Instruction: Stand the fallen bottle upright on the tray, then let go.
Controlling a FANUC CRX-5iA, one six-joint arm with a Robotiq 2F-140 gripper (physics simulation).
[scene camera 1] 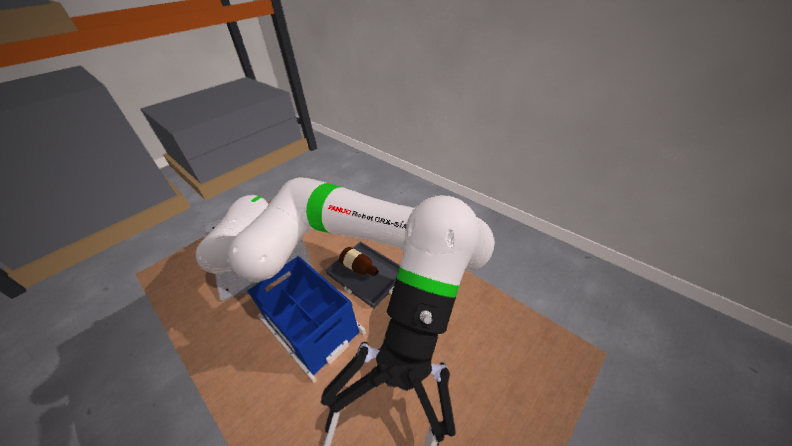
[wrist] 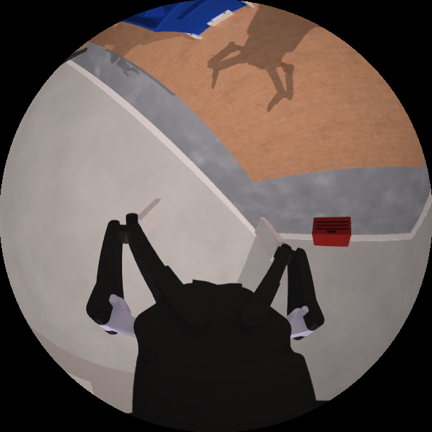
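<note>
A brown bottle (scene camera 1: 360, 262) with a cream label lies on its side on the dark grey tray (scene camera 1: 372, 292), its neck pointing right in the scene view. Part of the tray is hidden behind the arm. My gripper (scene camera 1: 382, 431) (wrist: 210, 216) is open and empty, with its fingers spread wide. It hangs above the brown table, nearer the scene camera than the tray and well apart from the bottle. The bottle and the tray do not show in the wrist view.
A blue crate (scene camera 1: 349, 319) (wrist: 185, 19) with inner dividers stands beside the tray, left of the gripper in the scene view. The brown table (scene camera 1: 509, 354) (wrist: 330, 120) lies below. A red box (wrist: 332, 231) is by the wall. A shelf rack (scene camera 1: 292, 72) with grey boxes stands behind.
</note>
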